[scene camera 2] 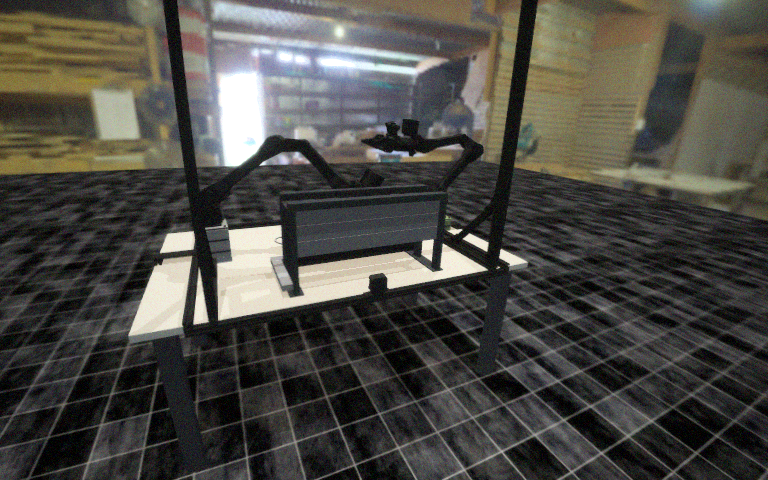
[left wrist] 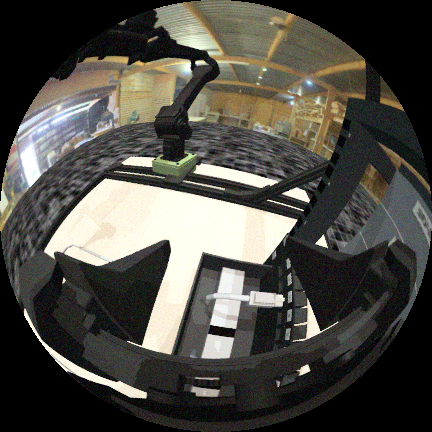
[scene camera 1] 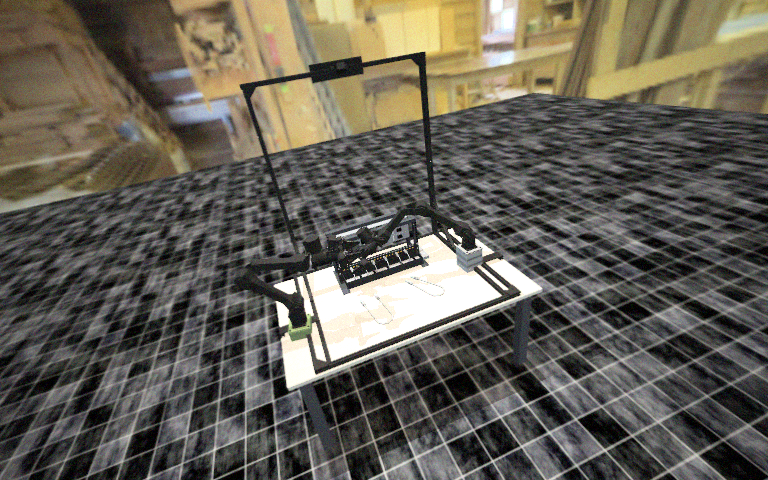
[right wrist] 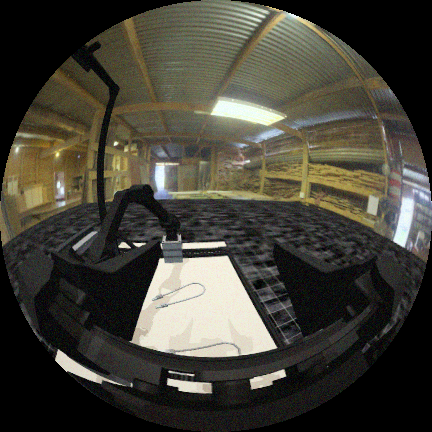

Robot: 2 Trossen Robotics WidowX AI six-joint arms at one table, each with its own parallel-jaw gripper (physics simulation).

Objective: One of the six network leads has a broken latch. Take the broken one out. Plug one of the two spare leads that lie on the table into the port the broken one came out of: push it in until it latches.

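Frame: origin at the left arm's base, x back, y right, z up, level; centimetres.
Seen in the pictures: left gripper, fingertip midpoint: (left wrist: 229, 244) (scene camera 1: 347, 269); right gripper, fingertip midpoint: (scene camera 2: 363, 141) (scene camera 1: 361, 247) (right wrist: 218, 248); left arm's base, origin of the base link: (scene camera 2: 210, 224) (scene camera 1: 469, 246) (right wrist: 171, 237); right arm's base, origin of the base link: (left wrist: 173, 156) (scene camera 1: 299, 322).
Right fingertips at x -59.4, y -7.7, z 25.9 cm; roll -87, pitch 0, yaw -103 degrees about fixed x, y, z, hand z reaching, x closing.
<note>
Pixels of each thing's top centre, then the offset from my right fingertips to it. "spot": a spot on its surface instead.
- white network lead's plug, middle of its top: (left wrist: 275, 298) dz -28.6, dx -0.3, dy +30.6 cm
- dark rack, surface spot: (scene camera 2: 289, 243) spot: dz -22.8, dx +41.5, dy +43.6 cm
- spare lead, surface spot: (right wrist: 220, 343) spot: dz -37.6, dx +6.5, dy -4.5 cm
A white network lead's plug (left wrist: 266, 299) sits at the port row of the dark rack (scene camera 1: 385, 275) (scene camera 2: 289, 243), its cable running over the tray; whether its latch is broken cannot be told. My left gripper (left wrist: 229, 244) is open, with that plug between and beyond its fingers, not gripped. My right gripper (right wrist: 218, 248) (scene camera 2: 367, 142) is open and empty, high above the table. One spare lead (scene camera 1: 385, 323) (right wrist: 220, 343) lies looped on the table; the other spare lead (scene camera 1: 443, 291) (right wrist: 204, 289) lies farther right in scene camera 1. The other plugged leads are too small or hidden.
The right arm's green base (scene camera 1: 300, 329) (left wrist: 174, 164) and the left arm's grey base (scene camera 1: 469, 257) (right wrist: 173, 250) stand at opposite table sides. A tall black frame (scene camera 1: 427, 130) rises behind the rack. Dark rails run along the table edges.
</note>
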